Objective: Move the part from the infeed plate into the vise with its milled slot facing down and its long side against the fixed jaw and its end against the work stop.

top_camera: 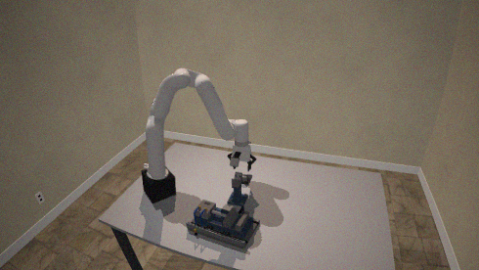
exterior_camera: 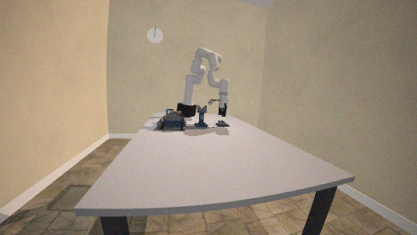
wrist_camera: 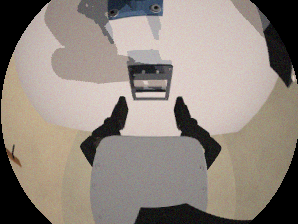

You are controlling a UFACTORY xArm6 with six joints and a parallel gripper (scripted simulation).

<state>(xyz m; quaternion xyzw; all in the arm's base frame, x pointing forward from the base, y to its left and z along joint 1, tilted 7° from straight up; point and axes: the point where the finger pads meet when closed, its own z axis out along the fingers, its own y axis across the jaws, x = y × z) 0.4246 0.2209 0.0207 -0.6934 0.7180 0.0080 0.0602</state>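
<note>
Right now the part is 6 cm below my hand. The rest, counted from my hand: vise (39 cm to the right, 5 cm below); then dark infeed plate (9 cm below, 1 cm to the left).
</note>
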